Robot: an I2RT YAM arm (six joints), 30 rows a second.
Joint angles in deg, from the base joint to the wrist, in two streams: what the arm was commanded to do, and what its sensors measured. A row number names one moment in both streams.
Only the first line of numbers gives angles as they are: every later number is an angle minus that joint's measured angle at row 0.
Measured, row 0:
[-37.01, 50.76, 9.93, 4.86, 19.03, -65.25]
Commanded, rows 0 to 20:
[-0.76, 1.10, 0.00, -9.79, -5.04, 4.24]
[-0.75, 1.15, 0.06, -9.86, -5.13, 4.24]
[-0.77, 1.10, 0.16, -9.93, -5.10, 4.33]
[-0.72, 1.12, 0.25, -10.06, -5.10, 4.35]
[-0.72, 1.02, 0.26, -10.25, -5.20, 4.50]
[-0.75, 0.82, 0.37, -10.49, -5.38, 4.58]
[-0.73, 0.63, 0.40, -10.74, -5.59, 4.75]
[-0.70, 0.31, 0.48, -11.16, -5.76, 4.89]
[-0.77, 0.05, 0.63, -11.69, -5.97, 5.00]
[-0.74, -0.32, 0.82, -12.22, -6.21, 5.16]
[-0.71, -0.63, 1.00, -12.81, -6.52, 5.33]
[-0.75, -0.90, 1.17, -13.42, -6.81, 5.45]
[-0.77, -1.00, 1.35, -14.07, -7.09, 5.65]
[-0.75, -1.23, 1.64, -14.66, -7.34, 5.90]
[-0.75, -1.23, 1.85, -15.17, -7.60, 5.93]
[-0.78, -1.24, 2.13, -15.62, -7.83, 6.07]
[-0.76, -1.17, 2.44, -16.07, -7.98, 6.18]
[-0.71, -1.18, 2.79, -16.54, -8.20, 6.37]
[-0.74, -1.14, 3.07, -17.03, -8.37, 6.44]
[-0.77, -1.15, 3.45, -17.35, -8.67, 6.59]
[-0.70, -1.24, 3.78, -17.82, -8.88, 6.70]
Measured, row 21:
[-0.55, -1.94, 3.26, -7.45, -2.87, 1.68]
